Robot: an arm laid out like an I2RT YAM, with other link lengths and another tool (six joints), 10 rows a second.
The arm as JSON. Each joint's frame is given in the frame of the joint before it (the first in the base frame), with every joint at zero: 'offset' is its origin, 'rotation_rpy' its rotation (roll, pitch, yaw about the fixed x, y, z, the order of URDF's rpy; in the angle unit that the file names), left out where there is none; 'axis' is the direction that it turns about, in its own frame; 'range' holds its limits. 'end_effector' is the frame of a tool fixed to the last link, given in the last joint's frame.
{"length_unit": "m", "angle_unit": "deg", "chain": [
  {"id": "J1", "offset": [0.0, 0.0, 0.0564], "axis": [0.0, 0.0, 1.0], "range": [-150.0, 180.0]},
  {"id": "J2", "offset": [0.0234, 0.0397, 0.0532], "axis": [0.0, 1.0, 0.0], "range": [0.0, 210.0]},
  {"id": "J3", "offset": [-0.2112, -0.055, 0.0], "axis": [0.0, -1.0, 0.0], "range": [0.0, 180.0]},
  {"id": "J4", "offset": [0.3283, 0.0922, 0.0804], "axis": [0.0, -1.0, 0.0], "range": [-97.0, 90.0]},
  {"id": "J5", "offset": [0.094, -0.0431, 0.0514], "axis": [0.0, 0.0, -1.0], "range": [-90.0, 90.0]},
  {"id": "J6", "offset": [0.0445, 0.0, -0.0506], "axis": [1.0, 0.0, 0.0], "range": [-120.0, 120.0]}
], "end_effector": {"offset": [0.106, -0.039, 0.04], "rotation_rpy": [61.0, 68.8, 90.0]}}
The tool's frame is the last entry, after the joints.
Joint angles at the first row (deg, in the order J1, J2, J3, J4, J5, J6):
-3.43, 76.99, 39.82, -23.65, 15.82, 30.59
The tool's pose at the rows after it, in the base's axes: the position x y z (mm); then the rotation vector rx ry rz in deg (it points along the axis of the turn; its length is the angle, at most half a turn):
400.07 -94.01 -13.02 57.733 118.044 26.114
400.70 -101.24 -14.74 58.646 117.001 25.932
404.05 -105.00 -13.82 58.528 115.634 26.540
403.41 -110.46 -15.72 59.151 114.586 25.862
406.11 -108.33 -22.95 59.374 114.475 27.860
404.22 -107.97 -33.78 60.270 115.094 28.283
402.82 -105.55 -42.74 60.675 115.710 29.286
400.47 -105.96 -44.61 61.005 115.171 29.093
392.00 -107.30 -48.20 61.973 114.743 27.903
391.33 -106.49 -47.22 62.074 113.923 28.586
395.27 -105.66 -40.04 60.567 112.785 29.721
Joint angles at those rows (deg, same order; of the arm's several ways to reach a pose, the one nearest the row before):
-4.83, 77.60, 39.29, -23.03, 16.26, 30.06
-5.89, 78.22, 39.37, -22.06, 16.09, 30.15
-6.50, 78.31, 39.20, -20.48, 15.64, 30.06
-7.11, 78.75, 38.94, -19.34, 16.08, 30.32
-7.29, 79.80, 38.85, -18.02, 14.42, 30.50
-7.47, 81.38, 38.76, -17.31, 13.80, 30.76
-7.47, 82.35, 38.41, -16.61, 12.84, 30.85
-7.47, 82.09, 37.71, -16.00, 13.09, 31.29
-7.47, 81.13, 36.13, -15.82, 14.06, 32.08
-7.47, 80.25, 35.42, -15.38, 13.71, 32.52
-7.47, 78.58, 34.63, -14.33, 13.18, 32.00

